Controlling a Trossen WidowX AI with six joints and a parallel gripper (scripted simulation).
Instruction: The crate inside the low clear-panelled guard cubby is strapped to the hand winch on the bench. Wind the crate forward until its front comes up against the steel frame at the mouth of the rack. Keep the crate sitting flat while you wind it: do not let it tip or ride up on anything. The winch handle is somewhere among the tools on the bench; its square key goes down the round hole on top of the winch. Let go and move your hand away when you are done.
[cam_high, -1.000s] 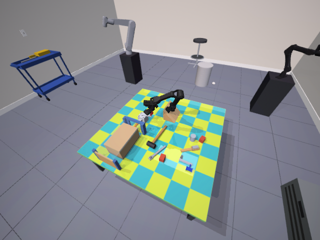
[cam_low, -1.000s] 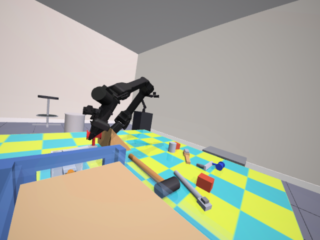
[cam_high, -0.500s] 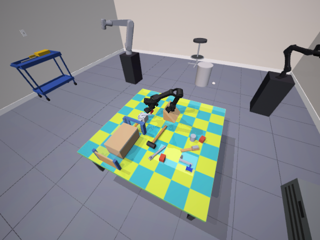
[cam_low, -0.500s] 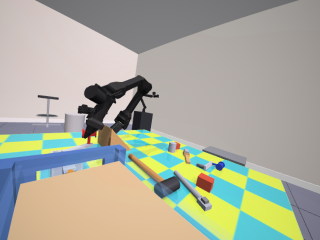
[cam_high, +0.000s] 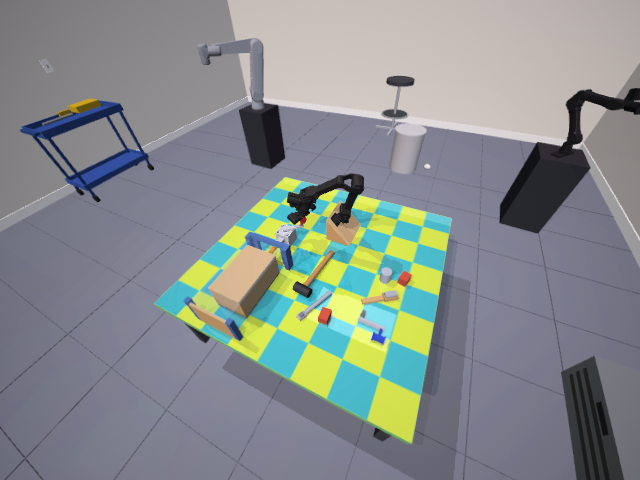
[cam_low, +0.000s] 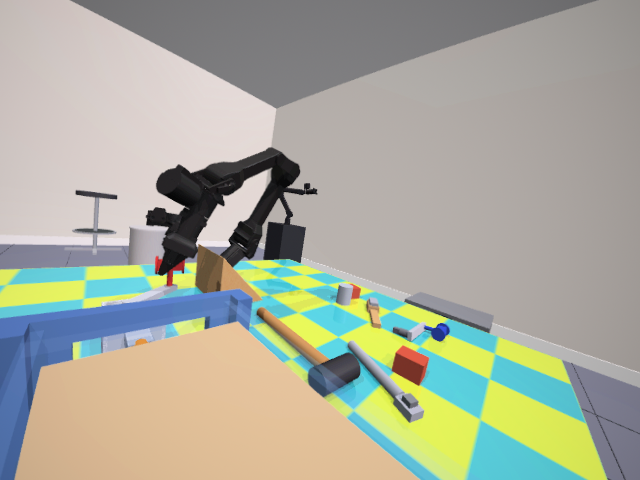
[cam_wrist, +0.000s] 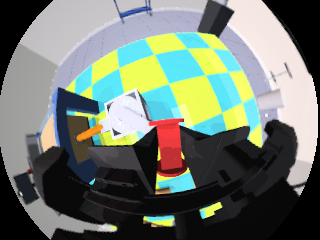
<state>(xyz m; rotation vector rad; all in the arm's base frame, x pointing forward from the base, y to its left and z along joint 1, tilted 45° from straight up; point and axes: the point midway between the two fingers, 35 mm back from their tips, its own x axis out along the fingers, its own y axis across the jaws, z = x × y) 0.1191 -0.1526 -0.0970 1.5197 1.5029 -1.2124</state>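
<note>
Now: gripper tip 3 cm short of the winch handle, 3 cm above it and 1 cm to the left of it. Round my gripper tip: brush 60 cm to the left, 20 cm ahead, 11 cm below; then red grip 2 cm to the left; then grey winch 10 cm below, 6 cm to the right, 6 cm ahead.
</note>
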